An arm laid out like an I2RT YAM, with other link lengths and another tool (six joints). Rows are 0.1 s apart.
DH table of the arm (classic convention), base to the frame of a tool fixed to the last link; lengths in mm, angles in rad. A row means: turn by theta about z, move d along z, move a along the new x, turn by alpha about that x. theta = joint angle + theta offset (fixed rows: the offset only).
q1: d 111.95, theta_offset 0, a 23.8, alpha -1.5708
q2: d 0, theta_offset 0, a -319.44, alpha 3.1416
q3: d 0, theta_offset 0.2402, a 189.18, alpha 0
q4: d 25.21, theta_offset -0.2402, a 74, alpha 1.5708
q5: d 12.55, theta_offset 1.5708, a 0, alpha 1.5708
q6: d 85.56, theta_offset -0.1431, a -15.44, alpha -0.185
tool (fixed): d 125.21, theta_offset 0, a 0, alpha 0
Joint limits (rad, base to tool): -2.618..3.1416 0..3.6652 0..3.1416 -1.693..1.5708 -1.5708..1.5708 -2.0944..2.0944
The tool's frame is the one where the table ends.
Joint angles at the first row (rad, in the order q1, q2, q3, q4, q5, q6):
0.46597 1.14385 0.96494 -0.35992 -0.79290 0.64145
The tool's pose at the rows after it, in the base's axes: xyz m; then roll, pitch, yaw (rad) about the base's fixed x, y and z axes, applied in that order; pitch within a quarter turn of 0, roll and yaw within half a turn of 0:
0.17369 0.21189 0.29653 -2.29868 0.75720 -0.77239
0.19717 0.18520 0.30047 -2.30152 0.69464 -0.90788
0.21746 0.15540 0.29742 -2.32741 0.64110 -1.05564
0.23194 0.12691 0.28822 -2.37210 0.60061 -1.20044
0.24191 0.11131 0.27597 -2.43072 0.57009 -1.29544
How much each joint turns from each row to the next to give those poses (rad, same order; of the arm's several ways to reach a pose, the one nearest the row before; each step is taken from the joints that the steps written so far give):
-0.08961 -0.02823 0.05988 -0.08276 0.05268 -0.04270
-0.10000 -0.01296 0.05422 -0.07292 0.05870 -0.04353
-0.10333 -0.00153 0.03621 -0.06365 0.05422 -0.04268
-0.08819 0.00497 0.01448 -0.04846 0.05295 -0.02981
-0.03159 0.02744 0.00992 -0.03166 0.04966 -0.01826

